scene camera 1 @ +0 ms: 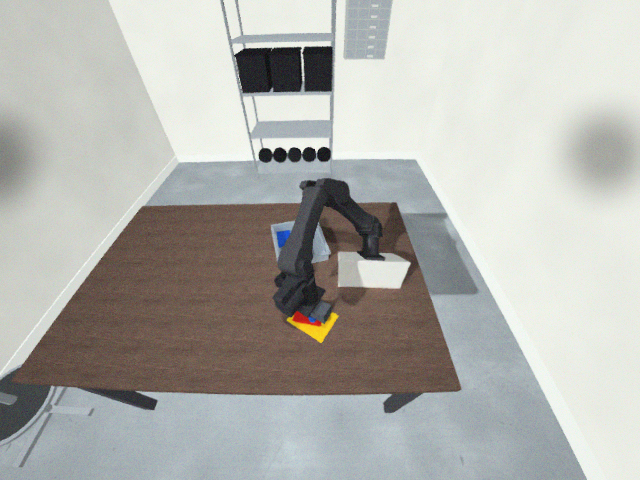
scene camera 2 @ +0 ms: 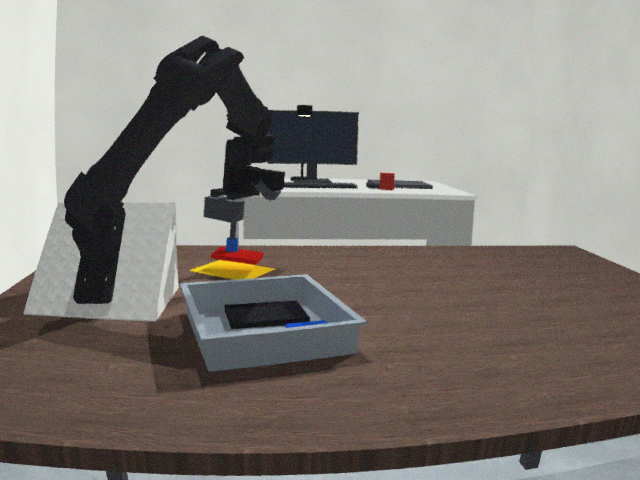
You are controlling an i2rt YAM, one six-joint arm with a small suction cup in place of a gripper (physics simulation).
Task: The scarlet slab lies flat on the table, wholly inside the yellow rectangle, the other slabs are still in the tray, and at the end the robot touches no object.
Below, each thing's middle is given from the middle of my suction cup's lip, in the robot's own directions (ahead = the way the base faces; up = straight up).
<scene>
The yellow rectangle (scene camera 2: 232,270) lies 20 mm to the right of my suction cup and 50 mm below it. From my suction cup the other things lie so: grey tray (scene camera 2: 222,348) (70 mm ahead, 380 mm to the right, 20 mm below); then black slab (scene camera 2: 250,315) (70 mm ahead, 320 mm to the right, 40 mm below).
</scene>
